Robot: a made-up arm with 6 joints.
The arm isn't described. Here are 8 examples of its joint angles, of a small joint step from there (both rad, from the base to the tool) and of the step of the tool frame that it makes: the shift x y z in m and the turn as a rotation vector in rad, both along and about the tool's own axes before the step.
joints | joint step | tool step
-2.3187 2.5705 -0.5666 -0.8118 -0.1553 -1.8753 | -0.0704 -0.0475 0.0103 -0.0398 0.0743 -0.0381 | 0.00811 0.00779 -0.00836 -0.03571 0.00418 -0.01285
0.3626 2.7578 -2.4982 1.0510 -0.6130 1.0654 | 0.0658 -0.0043 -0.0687 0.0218 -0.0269 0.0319 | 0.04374 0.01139 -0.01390 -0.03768 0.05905 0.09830
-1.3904 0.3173 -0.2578 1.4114 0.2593 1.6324 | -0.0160 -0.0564 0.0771 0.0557 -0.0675 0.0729 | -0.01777 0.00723 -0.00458 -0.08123 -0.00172 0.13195
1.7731 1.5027 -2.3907 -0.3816 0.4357 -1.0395 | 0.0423 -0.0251 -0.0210 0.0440 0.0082 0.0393 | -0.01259 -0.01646 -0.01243 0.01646 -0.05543 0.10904
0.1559 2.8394 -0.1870 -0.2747 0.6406 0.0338 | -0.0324 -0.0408 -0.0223 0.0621 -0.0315 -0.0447 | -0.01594 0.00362 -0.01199 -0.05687 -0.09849 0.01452
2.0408 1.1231 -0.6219 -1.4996 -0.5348 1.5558 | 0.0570 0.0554 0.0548 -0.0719 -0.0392 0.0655 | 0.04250 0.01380 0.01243 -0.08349 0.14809 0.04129
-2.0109 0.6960 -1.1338 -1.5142 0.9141 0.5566 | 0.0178 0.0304 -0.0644 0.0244 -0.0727 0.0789 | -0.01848 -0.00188 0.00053 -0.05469 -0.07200 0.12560
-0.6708 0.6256 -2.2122 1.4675 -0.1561 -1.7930 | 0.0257 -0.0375 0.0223 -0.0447 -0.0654 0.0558 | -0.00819 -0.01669 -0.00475 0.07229 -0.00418 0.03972
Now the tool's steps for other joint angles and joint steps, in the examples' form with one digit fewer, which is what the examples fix.
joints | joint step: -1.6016 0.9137 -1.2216 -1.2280 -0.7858 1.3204 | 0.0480 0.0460 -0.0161 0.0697 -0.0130 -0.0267
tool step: 0.0069 0.0030 0.0108 -0.0338 -0.0415 0.0662
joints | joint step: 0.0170 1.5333 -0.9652 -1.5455 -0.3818 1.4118 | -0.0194 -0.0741 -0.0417 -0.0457 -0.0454 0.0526
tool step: -0.0390 -0.0006 -0.0202 -0.0155 -0.0945 -0.0277
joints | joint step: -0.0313 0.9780 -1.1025 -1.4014 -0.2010 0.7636 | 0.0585 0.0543 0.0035 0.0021 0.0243 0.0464
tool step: 0.0092 0.0240 0.0132 -0.0606 0.0287 0.0714
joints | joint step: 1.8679 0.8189 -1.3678 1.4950 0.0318 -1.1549 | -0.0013 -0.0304 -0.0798 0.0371 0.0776 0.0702
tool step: -0.0395 0.0224 -0.0121 -0.1122 -0.0705 0.0985
